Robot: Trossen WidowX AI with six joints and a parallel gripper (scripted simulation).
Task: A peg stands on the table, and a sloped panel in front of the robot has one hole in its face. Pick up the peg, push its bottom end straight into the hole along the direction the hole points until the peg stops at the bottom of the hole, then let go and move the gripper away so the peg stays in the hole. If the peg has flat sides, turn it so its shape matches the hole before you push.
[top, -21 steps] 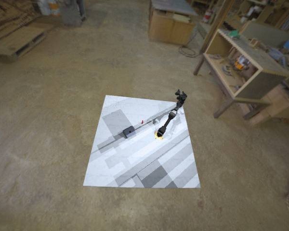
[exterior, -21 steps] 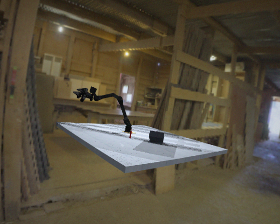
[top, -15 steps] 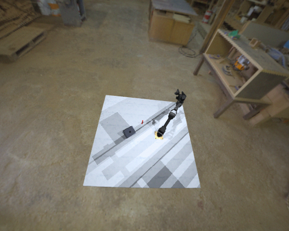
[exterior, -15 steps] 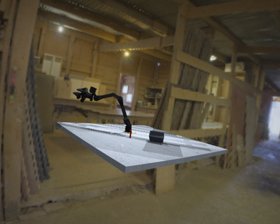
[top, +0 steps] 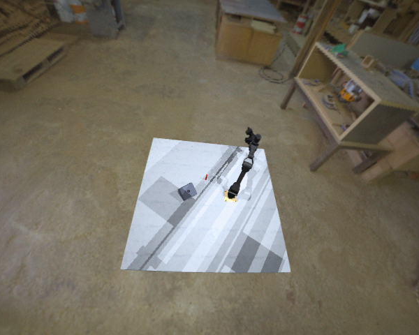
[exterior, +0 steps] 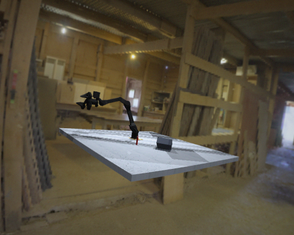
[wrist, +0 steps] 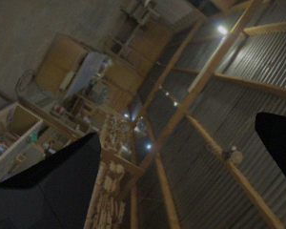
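My gripper tip is 46 cm short of the red peg, 37 cm to the right of it and 27 cm above it. The rest, counted from my gripper tip: sloped panel (66 cm ahead, 52 cm to the left, 27 cm below).
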